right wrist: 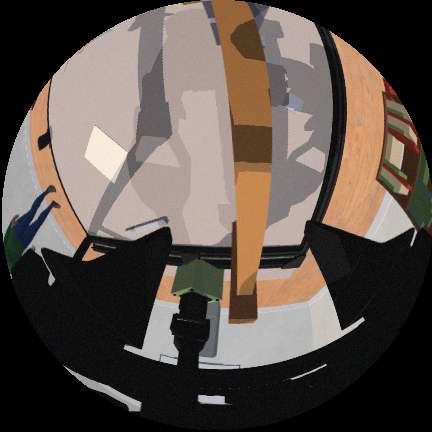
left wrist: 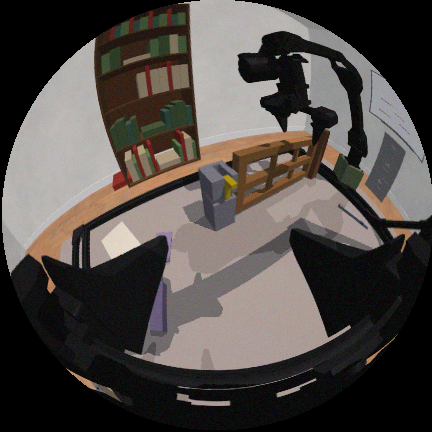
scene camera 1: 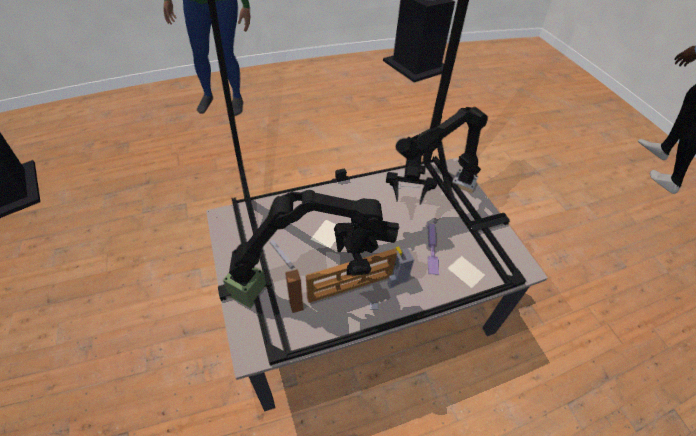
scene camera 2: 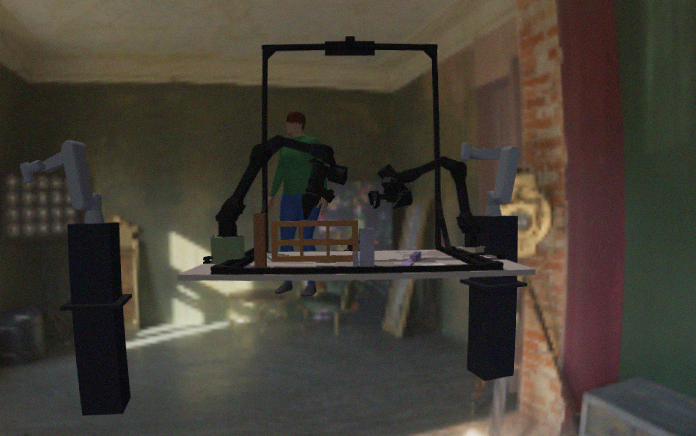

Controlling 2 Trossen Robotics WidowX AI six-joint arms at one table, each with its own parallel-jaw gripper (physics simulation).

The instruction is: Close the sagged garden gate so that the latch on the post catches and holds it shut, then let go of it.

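Frame: origin at the left arm's base, x ahead, y left, z up, level; centimetres.
Seen in the pictures: left gripper, between the fingertips: (left wrist: 230, 239) (scene camera 1: 408, 203) (scene camera 2: 383, 207); right gripper, between the fingertips: (right wrist: 240, 230) (left wrist: 298, 137) (scene camera 1: 343, 263) (scene camera 2: 306, 218); left arm's base, origin of its link: (scene camera 1: 465, 178) (scene camera 2: 470, 246); right arm's base, origin of its link: (right wrist: 194, 297) (left wrist: 351, 162) (scene camera 1: 243, 275) (scene camera 2: 227, 236).
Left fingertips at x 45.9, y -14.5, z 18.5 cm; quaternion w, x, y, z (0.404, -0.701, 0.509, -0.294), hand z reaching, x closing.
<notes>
Pixels of each thing's top centre, then the offset from my left fingertips to it. "spot": a spot on its surface instead.
- brown lattice gate, centre of its top: (right wrist: 260, 124) (left wrist: 280, 141) (scene camera 1: 361, 262) (scene camera 2: 322, 220) dx +29.0, dy -5.1, dz -4.3 cm
- brown post, a spot on its surface: (scene camera 1: 294, 292) spot: dx +47.6, dy -20.0, dz -8.0 cm
- grey latch post, a spot on its surface: (left wrist: 218, 212) spot: dx +14.4, dy +5.3, dz -15.4 cm
- yellow latch piece, a spot on its surface: (left wrist: 230, 186) (scene camera 1: 398, 247) spot: dx +14.4, dy +3.0, dz -8.1 cm
- purple tool, centre of its top: (left wrist: 155, 272) (scene camera 2: 411, 254) (scene camera 1: 433, 245) dx -0.7, dy +13.4, dz -18.1 cm
- pale sheet, centre of its top: (left wrist: 118, 242) (scene camera 1: 466, 271) dx +2.8, dy +28.9, dz -21.2 cm
- thin grey strip, centre of its top: (right wrist: 142, 228) (left wrist: 354, 214) (scene camera 1: 281, 253) dx +29.1, dy -37.8, dz -20.3 cm
The brown lattice gate (scene camera 1: 310, 290) (scene camera 2: 339, 223) (left wrist: 241, 190) (right wrist: 252, 200) stands upright between the brown post (scene camera 1: 294, 292) (scene camera 2: 260, 240) and the grey latch post (scene camera 1: 404, 268) (scene camera 2: 366, 247) (left wrist: 218, 212). Its free end is close beside the grey post, with a yellow latch piece (scene camera 1: 399, 250) (left wrist: 230, 186) at the joint. Whether the latch has caught it cannot be told. My right gripper (left wrist: 298, 137) (right wrist: 240, 230) is open and empty, close above the gate; the top rail runs between its fingers in the right wrist view. My left gripper (scene camera 1: 409, 199) (left wrist: 230, 239) is open and empty, apart from the gate and latch post, towards the back right.
A purple tool (scene camera 1: 432, 241) (left wrist: 159, 305) lies right of the latch post. A pale sheet (scene camera 1: 466, 271) lies beyond it, another (scene camera 1: 324, 233) behind the gate. A thin grey strip (scene camera 1: 281, 255) lies at the left. Black rails (scene camera 1: 400, 320) edge the table.
</notes>
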